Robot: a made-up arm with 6 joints.
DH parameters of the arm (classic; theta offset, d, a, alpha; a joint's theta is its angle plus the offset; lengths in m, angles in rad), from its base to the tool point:
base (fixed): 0.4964 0 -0.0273 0
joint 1: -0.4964 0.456 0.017 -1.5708
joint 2: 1.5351 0 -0.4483 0
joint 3: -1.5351 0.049 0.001 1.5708
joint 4: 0 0.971 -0.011 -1.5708
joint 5: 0 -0.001 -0.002 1.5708
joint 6: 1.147 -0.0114 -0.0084 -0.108
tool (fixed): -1.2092 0.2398 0 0
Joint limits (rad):
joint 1: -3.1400..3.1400
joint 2: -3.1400..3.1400
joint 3: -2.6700..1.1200
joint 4: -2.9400..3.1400
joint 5: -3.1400..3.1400
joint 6: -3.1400..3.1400
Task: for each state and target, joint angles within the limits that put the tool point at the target. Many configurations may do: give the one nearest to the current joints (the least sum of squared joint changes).
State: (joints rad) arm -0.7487 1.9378 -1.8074 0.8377 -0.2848 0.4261
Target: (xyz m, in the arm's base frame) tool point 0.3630 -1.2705 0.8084
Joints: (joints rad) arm -1.2444 2.3789 -1.3589 0.8915 -0.2881 0.4396
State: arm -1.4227 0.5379 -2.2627 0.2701 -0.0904 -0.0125
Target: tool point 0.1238 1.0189 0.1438
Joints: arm -1.6723 -0.2321 -1.9810 0.2601 0.0234 -0.0204
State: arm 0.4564 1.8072 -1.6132 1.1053 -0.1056 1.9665
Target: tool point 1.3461 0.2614 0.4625
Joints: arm 0.1976 2.5950 -1.3544 1.1144 -0.1574 1.9578
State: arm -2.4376 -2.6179 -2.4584 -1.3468 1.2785 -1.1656
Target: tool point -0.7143 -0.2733 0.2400
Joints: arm -2.5685 -2.3923 -2.5109 -1.3692 1.4716 -1.1872
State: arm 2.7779 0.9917 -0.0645 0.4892 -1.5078 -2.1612
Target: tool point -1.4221 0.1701 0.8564
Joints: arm 3.0417 1.3367 0.1712 0.4769 -1.6158 -2.1504
